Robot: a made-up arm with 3 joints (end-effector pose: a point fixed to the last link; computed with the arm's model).
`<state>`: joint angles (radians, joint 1 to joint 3).
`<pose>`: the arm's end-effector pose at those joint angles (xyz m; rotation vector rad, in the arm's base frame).
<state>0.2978 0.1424 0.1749</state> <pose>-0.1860 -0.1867 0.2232 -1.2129 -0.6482 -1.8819</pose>
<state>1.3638 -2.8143 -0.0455</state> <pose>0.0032 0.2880 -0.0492 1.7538 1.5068 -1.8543</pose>
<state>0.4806 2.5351 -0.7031</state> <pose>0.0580 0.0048 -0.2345 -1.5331 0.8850 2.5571</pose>
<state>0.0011 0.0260 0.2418</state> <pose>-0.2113 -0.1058 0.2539 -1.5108 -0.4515 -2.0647</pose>
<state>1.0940 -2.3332 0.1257</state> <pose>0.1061 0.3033 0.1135 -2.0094 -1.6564 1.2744</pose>
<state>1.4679 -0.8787 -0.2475</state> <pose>0.1559 0.0237 0.3606 -0.9235 -1.5453 0.2801</pose>
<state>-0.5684 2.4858 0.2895</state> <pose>0.1505 0.0758 -0.2284 -1.3367 0.2197 2.0707</pose>
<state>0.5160 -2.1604 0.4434</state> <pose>0.2314 0.2210 0.1868 -2.4237 -1.2636 0.6544</pose>
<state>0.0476 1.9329 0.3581</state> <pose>-0.0846 0.0761 -0.2253 0.8762 0.1579 -2.9823</pose>
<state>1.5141 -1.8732 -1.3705</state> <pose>0.0826 0.2489 0.0611 -1.0224 -0.5931 1.9437</pose>
